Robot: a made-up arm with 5 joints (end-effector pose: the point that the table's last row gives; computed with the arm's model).
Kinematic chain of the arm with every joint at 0, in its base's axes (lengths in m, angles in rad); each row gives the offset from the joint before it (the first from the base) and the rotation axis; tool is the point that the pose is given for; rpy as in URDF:
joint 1: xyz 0.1 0 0.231 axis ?
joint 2: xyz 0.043 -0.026 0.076 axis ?
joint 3: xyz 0.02 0 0.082 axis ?
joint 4: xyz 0.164 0 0.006 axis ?
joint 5: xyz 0.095 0.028 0 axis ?
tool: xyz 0 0 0 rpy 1.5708 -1.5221 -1.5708
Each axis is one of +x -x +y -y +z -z.
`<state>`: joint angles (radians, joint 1 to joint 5).
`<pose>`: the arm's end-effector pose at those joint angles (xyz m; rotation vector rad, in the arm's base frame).
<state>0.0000 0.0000 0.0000 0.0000 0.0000</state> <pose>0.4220 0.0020 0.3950 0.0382 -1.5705 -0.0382</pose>
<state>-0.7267 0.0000 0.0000 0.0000 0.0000</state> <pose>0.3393 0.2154 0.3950 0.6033 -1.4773 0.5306</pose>
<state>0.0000 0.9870 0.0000 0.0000 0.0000</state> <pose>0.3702 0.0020 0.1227 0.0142 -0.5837 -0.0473</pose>
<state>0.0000 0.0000 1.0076 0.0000 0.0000</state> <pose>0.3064 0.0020 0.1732 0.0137 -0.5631 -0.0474</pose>
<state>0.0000 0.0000 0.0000 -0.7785 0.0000</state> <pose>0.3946 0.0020 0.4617 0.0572 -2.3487 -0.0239</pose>
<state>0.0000 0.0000 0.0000 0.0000 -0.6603</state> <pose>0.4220 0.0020 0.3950 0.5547 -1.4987 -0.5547</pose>
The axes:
joint 1: -z
joint 2: +y
joint 3: +y
joint 4: +y
joint 5: -x

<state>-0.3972 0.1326 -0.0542 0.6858 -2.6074</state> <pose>0.3816 0.1203 0.3130 0.9951 -0.0440 -2.1108</pose>
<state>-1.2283 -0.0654 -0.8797 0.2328 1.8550</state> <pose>0.1722 0.2085 0.5887 -0.8028 -2.7000 1.2874</pose>
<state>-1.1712 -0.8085 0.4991 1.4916 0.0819</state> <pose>0.1713 0.1739 0.3458 0.2224 -0.3478 1.1884</pose>
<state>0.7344 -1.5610 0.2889 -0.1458 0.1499</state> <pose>0.1148 -0.0107 0.5802 -1.2154 -2.7378 -0.0714</pose>
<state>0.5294 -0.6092 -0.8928 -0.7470 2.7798</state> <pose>0.0649 0.0229 0.6237 2.7036 -0.1609 0.8518</pose>
